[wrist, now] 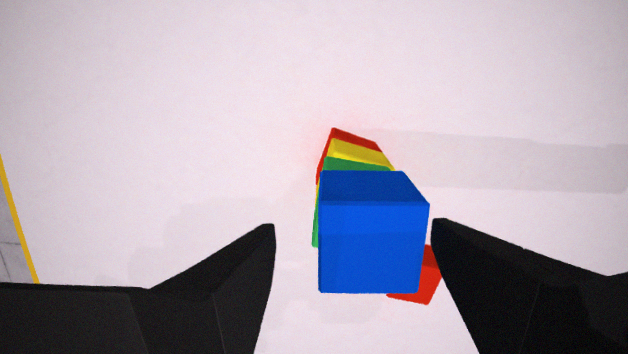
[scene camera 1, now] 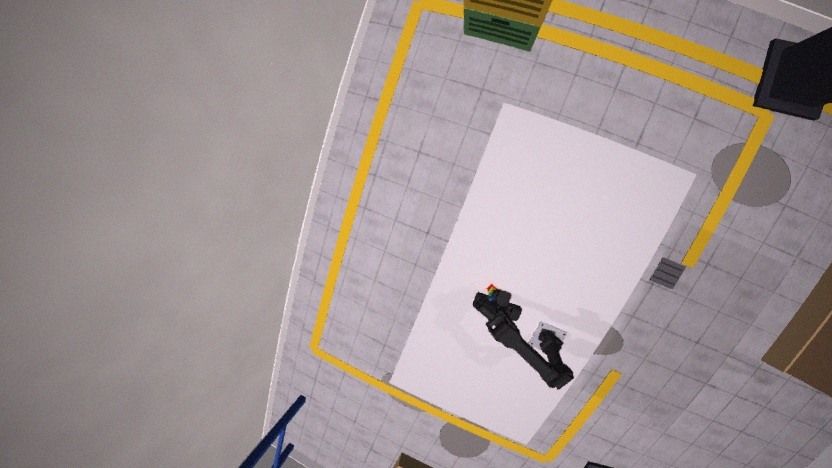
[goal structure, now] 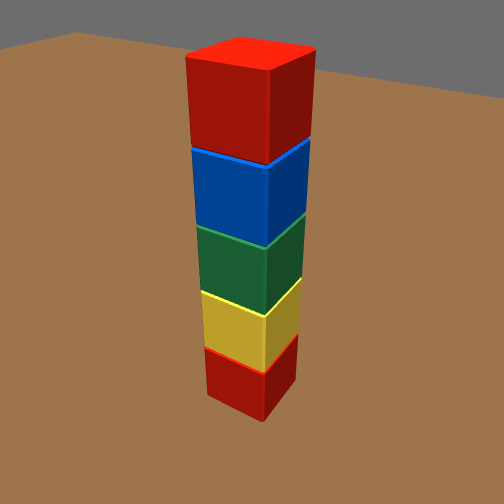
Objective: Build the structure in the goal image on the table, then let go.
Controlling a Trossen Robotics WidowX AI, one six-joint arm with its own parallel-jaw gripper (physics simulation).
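Places are measured from the arm's base along level axes (x ahead, y left, z up), in millimetres.
Pixels of known places: gripper, fingertip midpoint: (wrist: 353,232); arm's base, origin of the base link: (scene camera 1: 546,335).
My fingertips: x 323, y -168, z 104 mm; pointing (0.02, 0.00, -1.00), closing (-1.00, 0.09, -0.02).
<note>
Ahead of a thing's pixels: the offset from my fingertips to its top centre. Level surfaces: height alone.
A stack of blocks stands on the white table @[dz -114 mm] (scene camera 1: 581,192) (wrist: 150,100). In the wrist view a blue block @[dy -2, dx -4, dz +17 mm] (wrist: 372,250) is on top, with green @[dy +3, dx -3, dz -15 mm] (wrist: 352,164), yellow @[dy +2, dx -5, dz -48 mm] (wrist: 360,151) and red @[dy +2, dx -5, dz -81 mm] (wrist: 350,136) blocks showing in that order beneath it. The layers look slightly turned against each other. A separate red block @[dy +91, dx -44, dz -81 mm] (wrist: 420,287) shows at the lower right, partly hidden by the blue block and the right finger. My gripper (wrist: 353,232) is open, its fingertips on either side of the blue block in view, closer to it on the right. In the scene view the arm partly covers the stack.
In the scene view the arm's base plate (scene camera 1: 563,334) is on the table right of the gripper. A green crate (scene camera 1: 500,30) stands on the floor beyond the table's far end. Yellow floor lines (scene camera 1: 354,197) run around the table. A blue frame (scene camera 1: 283,419) stands at the lower left.
</note>
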